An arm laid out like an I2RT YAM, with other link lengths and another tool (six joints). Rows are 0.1 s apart.
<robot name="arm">
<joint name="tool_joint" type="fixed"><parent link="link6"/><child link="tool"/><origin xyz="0.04 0.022 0.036" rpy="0 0.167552 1.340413"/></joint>
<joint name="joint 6" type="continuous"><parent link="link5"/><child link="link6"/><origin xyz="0.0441 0 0.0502" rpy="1.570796 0 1.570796"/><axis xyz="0 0 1"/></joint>
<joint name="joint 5" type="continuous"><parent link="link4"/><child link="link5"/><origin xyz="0.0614 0.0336 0.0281" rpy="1.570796 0 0"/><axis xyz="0 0 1"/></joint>
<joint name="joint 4" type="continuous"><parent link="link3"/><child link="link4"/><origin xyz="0.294 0.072 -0.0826"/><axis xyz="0 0 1"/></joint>
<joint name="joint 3" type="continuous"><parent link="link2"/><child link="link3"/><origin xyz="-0.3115 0 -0.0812" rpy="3.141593 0 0"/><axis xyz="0 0 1"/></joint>
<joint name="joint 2" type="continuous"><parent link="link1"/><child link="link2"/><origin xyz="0.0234 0.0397 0.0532" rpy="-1.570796 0 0"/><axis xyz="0 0 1"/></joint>
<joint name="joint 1" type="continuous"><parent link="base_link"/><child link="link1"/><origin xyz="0 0 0.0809"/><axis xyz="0 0 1"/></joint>
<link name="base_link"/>
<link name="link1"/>
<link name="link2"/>
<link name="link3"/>
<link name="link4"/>
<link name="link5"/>
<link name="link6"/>
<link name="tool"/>
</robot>
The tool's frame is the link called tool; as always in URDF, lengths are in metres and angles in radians. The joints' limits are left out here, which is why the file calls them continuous.
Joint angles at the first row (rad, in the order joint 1, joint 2, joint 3, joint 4, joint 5, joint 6):
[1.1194 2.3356 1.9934 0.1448 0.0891 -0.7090]
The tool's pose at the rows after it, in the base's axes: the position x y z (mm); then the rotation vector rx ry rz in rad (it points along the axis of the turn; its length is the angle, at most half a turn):
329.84 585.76 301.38 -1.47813 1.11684 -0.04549
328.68 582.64 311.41 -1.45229 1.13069 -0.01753
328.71 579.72 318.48 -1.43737 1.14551 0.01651
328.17 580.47 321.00 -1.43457 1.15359 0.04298
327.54 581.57 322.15 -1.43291 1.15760 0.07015
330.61 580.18 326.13 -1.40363 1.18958 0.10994
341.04 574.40 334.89 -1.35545 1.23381 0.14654
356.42 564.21 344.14 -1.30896 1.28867 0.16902
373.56 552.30 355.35 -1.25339 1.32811 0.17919
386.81 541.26 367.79 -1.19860 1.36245 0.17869
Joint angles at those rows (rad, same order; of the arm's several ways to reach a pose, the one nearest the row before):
[1.1152 2.3222 1.9934 0.1455 0.0837 -0.6785]
[1.1149 2.3043 1.9934 0.1440 0.0818 -0.6483]
[1.1118 2.2898 1.9942 0.1360 0.0700 -0.6167]
[1.1118 2.2891 2.0045 0.1253 0.0582 -0.5957]
[1.1118 2.2890 2.0105 0.1211 0.0437 -0.5770]
[1.1065 2.2890 2.0270 0.1139 0.0399 -0.5282]
[1.0885 2.2890 2.0579 0.0979 0.0395 -0.4705]
[1.0611 2.2890 2.0953 0.0631 0.0422 -0.4164]
[1.0302 2.2890 2.1315 0.0421 0.0475 -0.3756]
[1.0061 2.2894 2.1715 0.0170 0.0643 -0.3428]

